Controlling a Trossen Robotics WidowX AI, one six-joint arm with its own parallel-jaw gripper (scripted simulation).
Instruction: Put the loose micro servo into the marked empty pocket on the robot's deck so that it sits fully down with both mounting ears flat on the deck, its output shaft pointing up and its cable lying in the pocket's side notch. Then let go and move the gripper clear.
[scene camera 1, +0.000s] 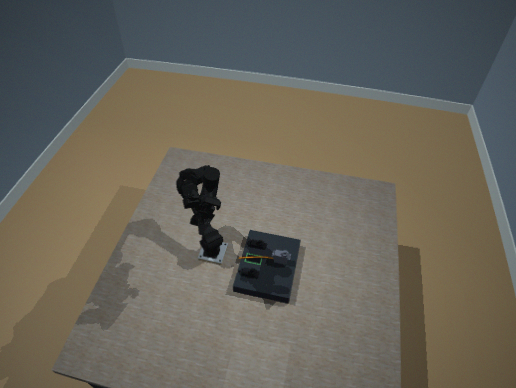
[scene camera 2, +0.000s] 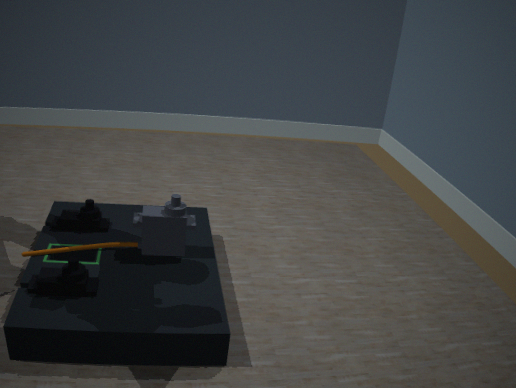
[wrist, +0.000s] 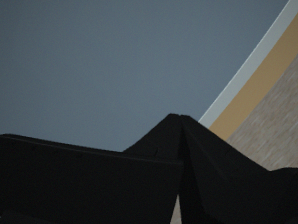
Note:
The gripper (scene camera 1: 200, 234) is shut, with nothing in its grasp. Further things: a dark deck (scene camera 2: 149, 310).
The gripper is seen too in the wrist view (wrist: 177, 124). The dark deck also shows in scene camera 1 (scene camera 1: 275, 281).

